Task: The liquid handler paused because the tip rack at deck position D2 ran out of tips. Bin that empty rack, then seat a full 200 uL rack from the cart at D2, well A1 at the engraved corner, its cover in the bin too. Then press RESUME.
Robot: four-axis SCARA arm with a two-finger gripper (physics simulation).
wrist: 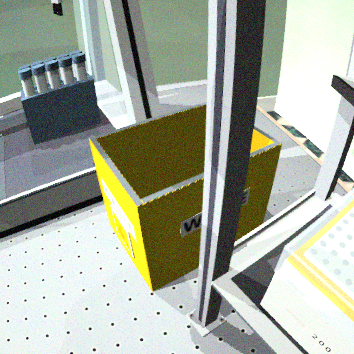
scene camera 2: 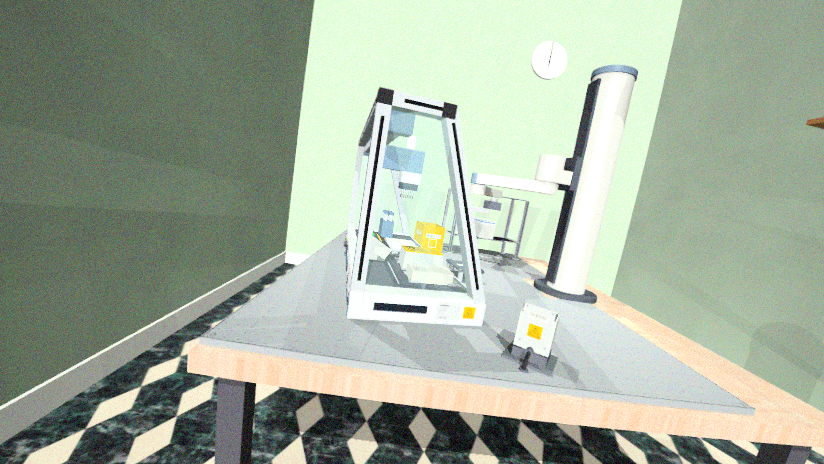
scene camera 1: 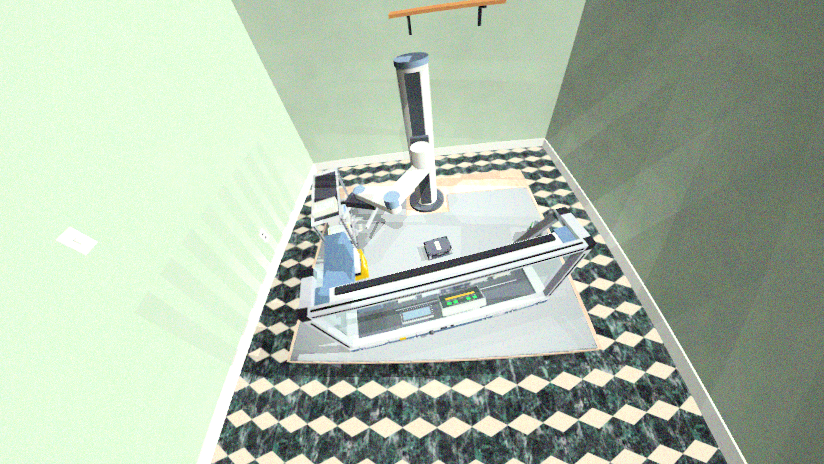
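Seen in the pictures: gripper, fingertip midpoint: (wrist: 151, 54) (scene camera 1: 352, 225); arm's base, link origin: (scene camera 2: 563, 292) (scene camera 1: 426, 200).
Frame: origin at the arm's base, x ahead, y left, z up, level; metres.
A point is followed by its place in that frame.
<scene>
My gripper (scene camera 2: 491, 205) hangs from the arm's end near the cart; it is open and empty, its fingers small. In the wrist view a white rack (wrist: 292, 292) {z 0.154, x 0.381, y -0.456 m} marked 200, with a yellow band and pale dotted top, sits on the cart (wrist: 218, 150) {z 0.225, x 0.433, y -0.425 m} (scene camera 2: 527, 227) {z 0.219, x 0.011, y -0.540 m} at the lower right, cut off by the view. The yellow waste bin (wrist: 165, 255) {z 0.068, x 0.493, y -0.409 m} (scene camera 2: 436, 231) (scene camera 1: 362, 266) {z 0.128, x 0.598, y -0.365 m} stands open-topped between cart and liquid handler (scene camera 1: 455, 266) {z 0.523, x 0.858, y 0.091 m} (scene camera 2: 415, 308) {z 0.048, x 0.661, y 0.529 m}. Its inside is dark; its floor is hidden. Pale racks (scene camera 2: 429, 274) stand on the deck; which is at D2 I cannot tell. RESUME is not readable.
A cart post crosses in front of the bin in the wrist view. A blue tube rack (wrist: 62, 116) {z 0.103, x 0.768, y -0.318 m} stands on the deck behind the bin. The arm's column (scene camera 1: 423, 132) {z 0.562, x 0.077, y 0.024 m} (scene camera 2: 593, 190) {z 0.432, x 0.022, y 0.071 m} stands behind the bench. A dark box (scene camera 1: 437, 246) {z 0.063, x 0.460, y 0.046 m} lies on the bench before the handler.
</scene>
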